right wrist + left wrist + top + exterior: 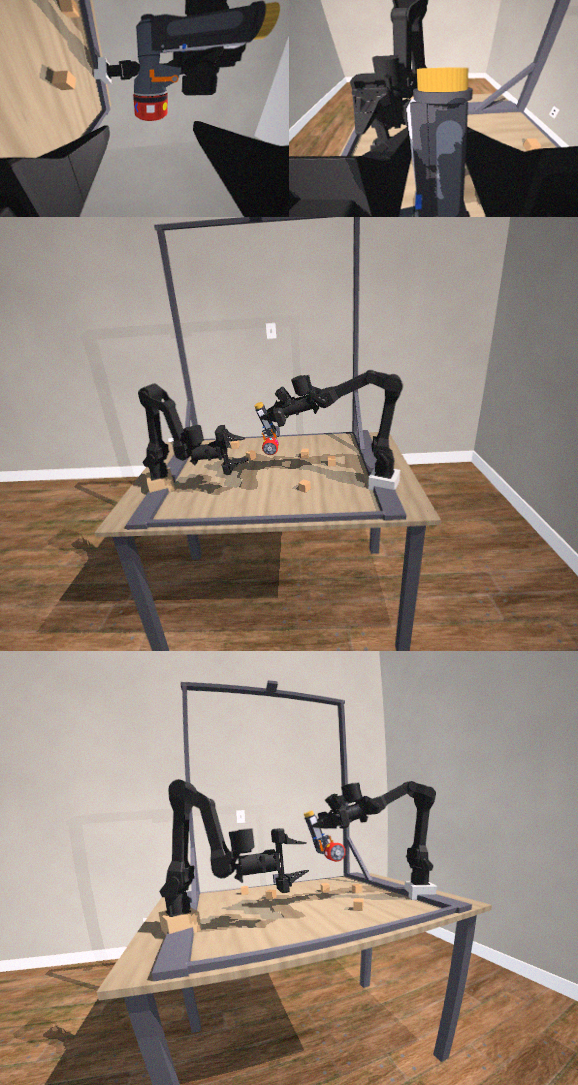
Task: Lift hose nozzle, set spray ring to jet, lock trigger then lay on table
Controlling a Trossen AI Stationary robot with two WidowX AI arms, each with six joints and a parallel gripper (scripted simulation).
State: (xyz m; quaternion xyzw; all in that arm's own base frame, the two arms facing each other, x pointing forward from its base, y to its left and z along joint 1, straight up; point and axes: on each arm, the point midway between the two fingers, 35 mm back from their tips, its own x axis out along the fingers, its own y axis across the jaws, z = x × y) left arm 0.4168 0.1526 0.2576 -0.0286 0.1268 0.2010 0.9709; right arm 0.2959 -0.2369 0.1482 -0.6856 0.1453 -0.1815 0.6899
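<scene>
Right now the red spray ring is 12 cm to the left of my right hand and 1 cm above it.
</scene>
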